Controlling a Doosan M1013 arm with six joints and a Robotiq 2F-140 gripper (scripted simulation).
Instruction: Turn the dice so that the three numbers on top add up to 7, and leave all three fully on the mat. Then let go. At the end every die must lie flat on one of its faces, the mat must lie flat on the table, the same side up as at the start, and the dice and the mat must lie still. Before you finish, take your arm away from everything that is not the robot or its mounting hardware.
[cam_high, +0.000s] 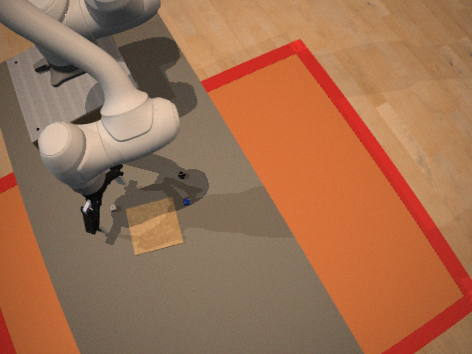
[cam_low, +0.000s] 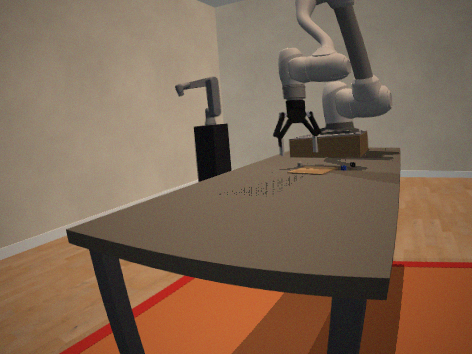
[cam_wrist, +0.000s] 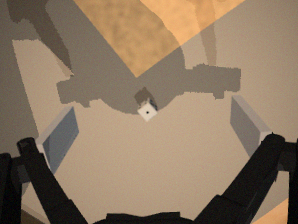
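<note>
My hand is 5 cm above the white die, 1 cm to the left of it and 1 cm past it. Also, from my hand: black die: 21 cm to the left, 5 cm below, 3 cm behind; tan mat: 9 cm to the left, 8 cm ahead, 6 cm below; blue die: 20 cm to the left, 5 cm below, 5 cm ahead.
</note>
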